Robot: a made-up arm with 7 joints. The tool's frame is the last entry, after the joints. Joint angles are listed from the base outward. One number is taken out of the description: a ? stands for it. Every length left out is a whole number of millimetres.
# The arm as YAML. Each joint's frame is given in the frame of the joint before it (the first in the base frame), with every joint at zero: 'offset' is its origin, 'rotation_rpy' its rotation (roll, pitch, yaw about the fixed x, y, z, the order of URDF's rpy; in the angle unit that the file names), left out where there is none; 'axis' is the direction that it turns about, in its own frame. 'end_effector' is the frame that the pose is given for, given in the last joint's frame.
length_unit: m
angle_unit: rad
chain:
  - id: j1
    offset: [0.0, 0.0, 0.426]
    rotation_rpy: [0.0, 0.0, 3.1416]
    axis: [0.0, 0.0, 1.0]
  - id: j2
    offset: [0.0, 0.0, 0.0]
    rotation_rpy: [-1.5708, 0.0, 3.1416]
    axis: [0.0, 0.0, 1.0]
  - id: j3
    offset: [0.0, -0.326, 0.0]
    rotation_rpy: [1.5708, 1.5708, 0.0]
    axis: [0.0, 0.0, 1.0]
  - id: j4
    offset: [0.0, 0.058, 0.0]
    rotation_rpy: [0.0, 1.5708, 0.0]
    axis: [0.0, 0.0, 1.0]
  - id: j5
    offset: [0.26, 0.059, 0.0]
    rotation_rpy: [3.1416, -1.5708, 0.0]
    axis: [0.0, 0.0, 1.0]
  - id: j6
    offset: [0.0, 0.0, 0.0]
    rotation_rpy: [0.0, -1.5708, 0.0]
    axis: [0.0, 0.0, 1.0]
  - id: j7
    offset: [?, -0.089, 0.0]
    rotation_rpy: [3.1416, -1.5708, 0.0]
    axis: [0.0, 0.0, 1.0]
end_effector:
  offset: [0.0, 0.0, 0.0]
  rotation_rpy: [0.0, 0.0, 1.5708]
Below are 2 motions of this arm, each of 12 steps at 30 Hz.
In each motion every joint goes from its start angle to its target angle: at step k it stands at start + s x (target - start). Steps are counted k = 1, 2, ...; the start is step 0. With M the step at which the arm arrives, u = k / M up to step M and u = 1 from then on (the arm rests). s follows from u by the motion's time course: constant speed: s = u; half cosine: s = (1 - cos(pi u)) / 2; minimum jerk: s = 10 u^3 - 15 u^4 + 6 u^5.
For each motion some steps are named. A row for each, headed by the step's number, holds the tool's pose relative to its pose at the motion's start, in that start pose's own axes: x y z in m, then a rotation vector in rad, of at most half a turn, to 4 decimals.
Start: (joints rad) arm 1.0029 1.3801 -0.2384 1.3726 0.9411 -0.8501 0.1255
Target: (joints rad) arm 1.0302 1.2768 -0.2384 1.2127 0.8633 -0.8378 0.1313
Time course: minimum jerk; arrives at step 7
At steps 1, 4, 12:
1: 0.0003 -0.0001 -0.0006 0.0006 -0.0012 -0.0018
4: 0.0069 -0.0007 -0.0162 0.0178 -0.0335 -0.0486
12: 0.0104 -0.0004 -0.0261 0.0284 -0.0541 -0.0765

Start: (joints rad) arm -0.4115 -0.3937 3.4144 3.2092 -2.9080 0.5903 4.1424
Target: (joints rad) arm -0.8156 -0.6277 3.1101 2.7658 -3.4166 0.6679 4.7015
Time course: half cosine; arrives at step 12
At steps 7, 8, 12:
7: 0.1129 0.1740 -0.0933 -0.2182 -0.3598 -0.3608
8: 0.1502 0.1987 -0.1127 -0.2834 -0.4176 -0.4243
12: 0.2400 0.2358 -0.1533 -0.4430 -0.5182 -0.5488

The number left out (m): 0.113
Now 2 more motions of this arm.
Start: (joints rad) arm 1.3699 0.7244 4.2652 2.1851 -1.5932 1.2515 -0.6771
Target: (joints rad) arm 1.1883 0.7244 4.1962 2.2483 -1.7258 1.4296 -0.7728
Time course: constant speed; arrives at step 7
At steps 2, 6, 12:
2: -0.0007 -0.0069 0.0153 -0.0024 -0.1174 -0.0655
6: -0.0063 -0.0182 0.0410 -0.0078 -0.3538 -0.1883
12: -0.0085 -0.0204 0.0462 -0.0094 -0.4132 -0.2171

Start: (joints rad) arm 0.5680 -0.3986 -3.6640 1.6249 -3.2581 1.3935 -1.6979
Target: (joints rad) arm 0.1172 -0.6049 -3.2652 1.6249 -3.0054 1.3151 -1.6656
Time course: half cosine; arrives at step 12
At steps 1, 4, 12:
1: 0.0004 0.0027 -0.0018 -0.0065 0.0042 0.0017
4: 0.0073 0.0394 -0.0278 -0.0957 0.0679 0.0248
12: 0.0478 0.1439 -0.1328 -0.3790 0.3458 0.1059

